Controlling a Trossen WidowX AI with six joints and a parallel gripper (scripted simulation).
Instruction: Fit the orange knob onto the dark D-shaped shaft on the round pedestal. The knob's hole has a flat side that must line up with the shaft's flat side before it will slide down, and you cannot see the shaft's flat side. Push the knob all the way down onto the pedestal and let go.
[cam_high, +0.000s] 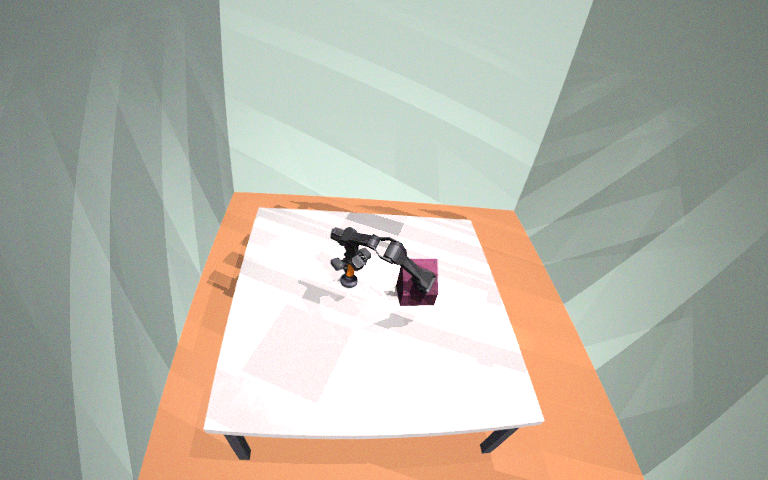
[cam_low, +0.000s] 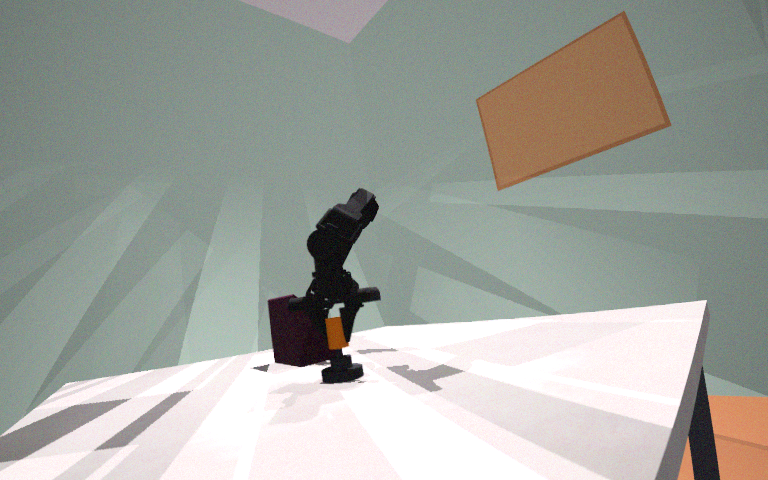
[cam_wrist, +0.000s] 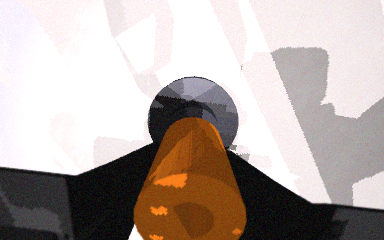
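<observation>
The orange knob lies 20 mm above my gripper tip. The rest, counted from my gripper tip: pedestal: 40 mm below.
</observation>
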